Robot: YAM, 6 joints.
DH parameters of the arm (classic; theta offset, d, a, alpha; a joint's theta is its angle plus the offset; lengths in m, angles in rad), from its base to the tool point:
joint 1: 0 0.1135 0.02 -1.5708
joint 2: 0 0 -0.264 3.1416
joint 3: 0.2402 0 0.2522 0
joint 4: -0.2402 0 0.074 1.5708
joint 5: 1.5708 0 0 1.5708
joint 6: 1.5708 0.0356 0 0
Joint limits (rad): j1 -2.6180..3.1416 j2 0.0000..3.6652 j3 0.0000..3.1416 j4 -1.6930..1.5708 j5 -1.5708..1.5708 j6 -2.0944..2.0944
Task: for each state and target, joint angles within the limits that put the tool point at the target. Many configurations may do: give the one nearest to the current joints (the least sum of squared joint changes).
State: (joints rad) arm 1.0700 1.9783 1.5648 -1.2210 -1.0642 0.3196
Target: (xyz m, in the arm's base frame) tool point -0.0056 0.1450 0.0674
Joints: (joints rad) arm 1.4023 2.1358 0.6066 -1.3212 -0.9939 0.3196
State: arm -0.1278 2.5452 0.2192 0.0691 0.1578 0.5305
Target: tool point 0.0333 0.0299 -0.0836
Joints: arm 0.4968 2.8273 0.3641 0.1318 -0.2969 0.5305
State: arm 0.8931 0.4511 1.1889 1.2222 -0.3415 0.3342
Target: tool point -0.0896 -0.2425 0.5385
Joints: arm 1.2542 0.3862 1.5480 1.1895 -0.2747 0.3342
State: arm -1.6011 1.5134 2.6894 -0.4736 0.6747 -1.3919
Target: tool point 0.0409 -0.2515 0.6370
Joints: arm -1.3251 1.6731 2.5505 -0.5374 0.6484 -1.3919
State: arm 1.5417 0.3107 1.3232 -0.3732 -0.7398 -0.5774
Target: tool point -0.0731 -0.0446 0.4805
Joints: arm 0.8851 0.2697 1.2923 -0.3921 -0.9206 -0.5774
